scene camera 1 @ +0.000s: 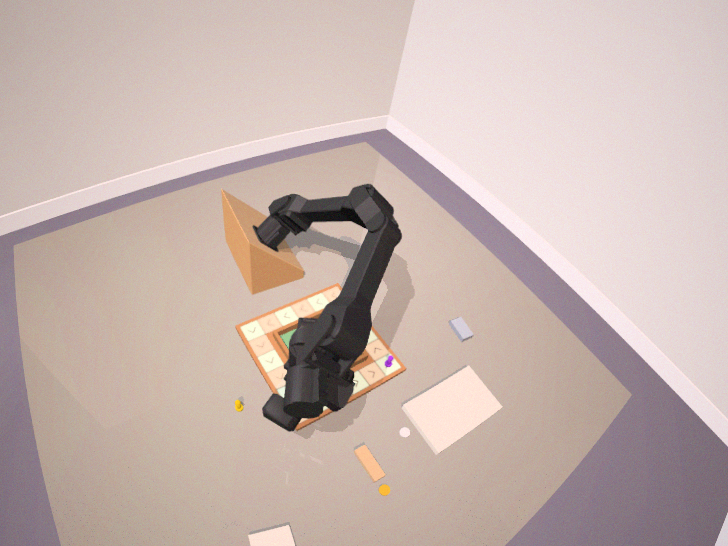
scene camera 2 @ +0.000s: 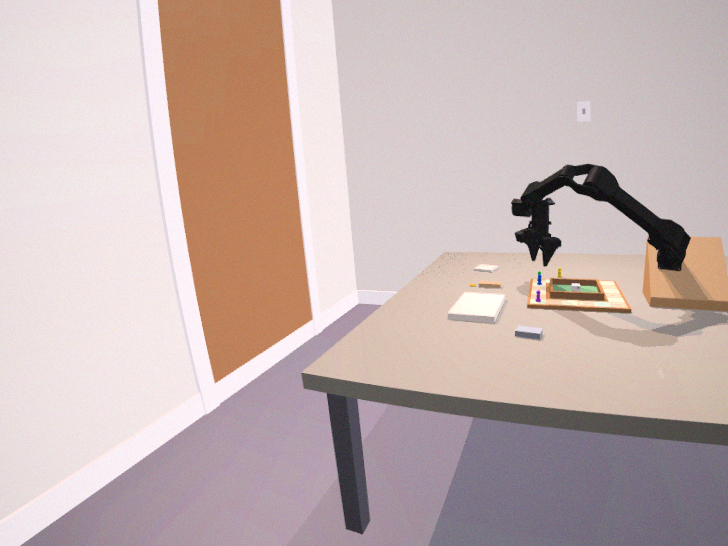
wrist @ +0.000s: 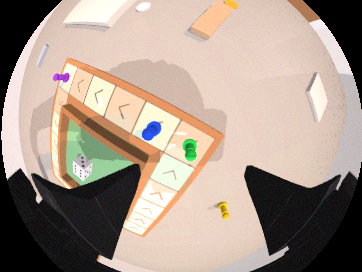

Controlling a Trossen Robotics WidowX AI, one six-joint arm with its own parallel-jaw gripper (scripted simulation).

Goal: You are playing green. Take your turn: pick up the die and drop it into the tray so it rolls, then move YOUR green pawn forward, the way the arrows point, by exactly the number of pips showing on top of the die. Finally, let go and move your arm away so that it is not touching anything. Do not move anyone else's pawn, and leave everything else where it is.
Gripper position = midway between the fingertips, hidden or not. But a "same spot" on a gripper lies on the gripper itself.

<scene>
my gripper: scene camera 1 303,400; scene camera 2; wrist
same spot on my gripper: [scene camera 2: 533,245] = [wrist: 284,218]
</scene>
